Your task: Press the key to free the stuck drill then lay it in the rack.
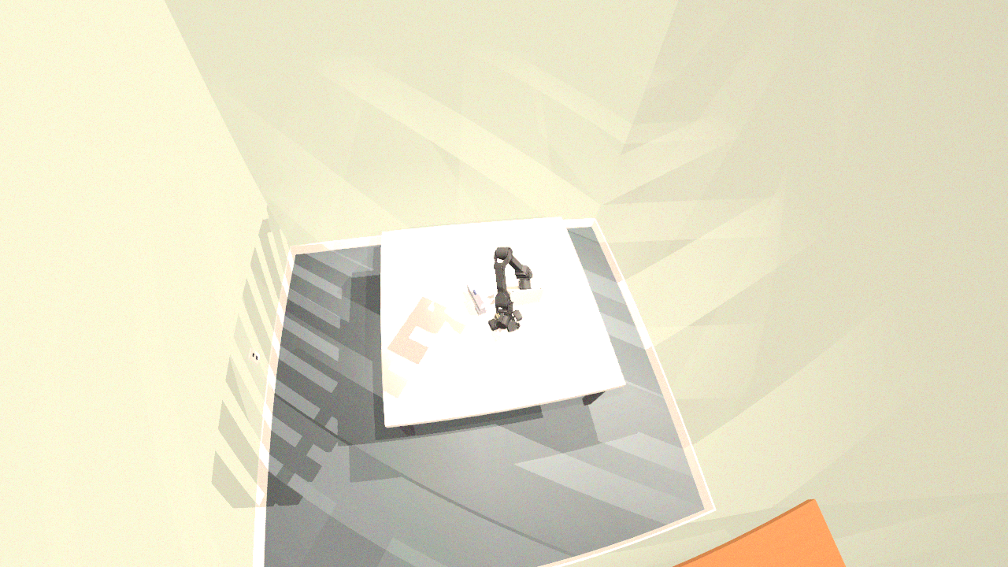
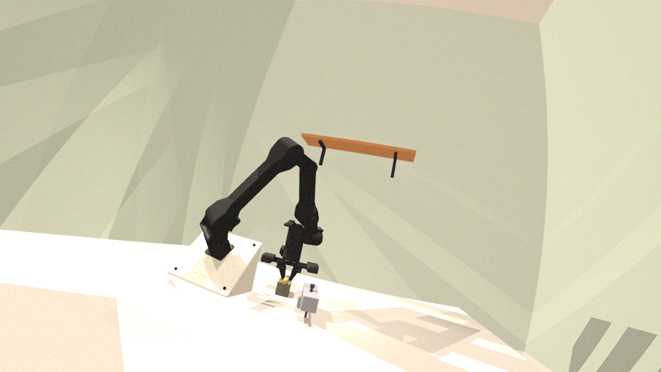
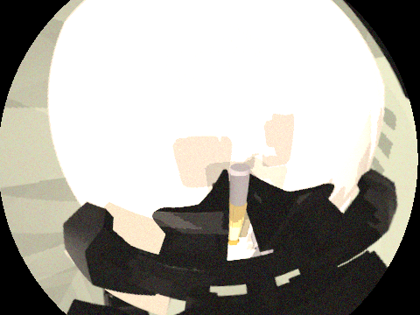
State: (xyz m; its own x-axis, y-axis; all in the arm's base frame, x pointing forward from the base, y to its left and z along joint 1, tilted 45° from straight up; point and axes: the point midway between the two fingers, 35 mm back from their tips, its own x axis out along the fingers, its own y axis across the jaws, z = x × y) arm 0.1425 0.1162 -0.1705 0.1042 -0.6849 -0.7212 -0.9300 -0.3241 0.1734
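The drill is 1 cm ahead of my gripper tip, 4 cm to the right of it and 3 cm above it. From my gripper tip the other things lie so: light grey box: 15 cm ahead, 18 cm to the right, 3 cm above; rack: 2 cm ahead, 5 cm to the right, 1 cm above; small dark key: 16 cm ahead, 20 cm to the right, 4 cm above.
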